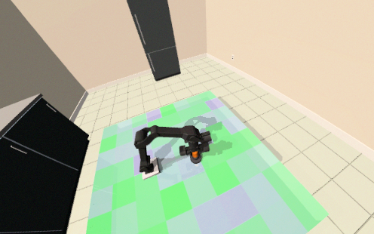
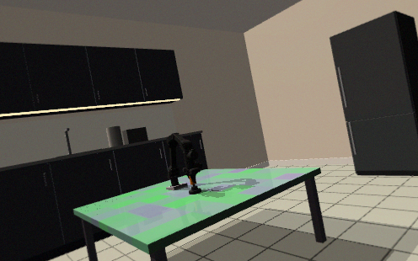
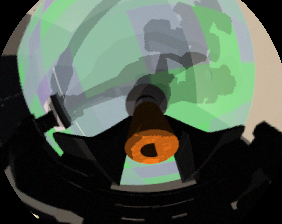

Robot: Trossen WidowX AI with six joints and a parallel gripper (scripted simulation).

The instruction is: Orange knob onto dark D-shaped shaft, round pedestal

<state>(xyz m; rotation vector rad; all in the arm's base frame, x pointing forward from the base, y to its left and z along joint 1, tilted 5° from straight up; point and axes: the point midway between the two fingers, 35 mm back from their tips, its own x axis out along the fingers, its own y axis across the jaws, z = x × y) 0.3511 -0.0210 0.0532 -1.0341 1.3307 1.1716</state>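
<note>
Now: the orange knob 2 cm above my gripper tip. From my gripper tip the other things lie so: dark round pedestal (4 cm below).
</note>
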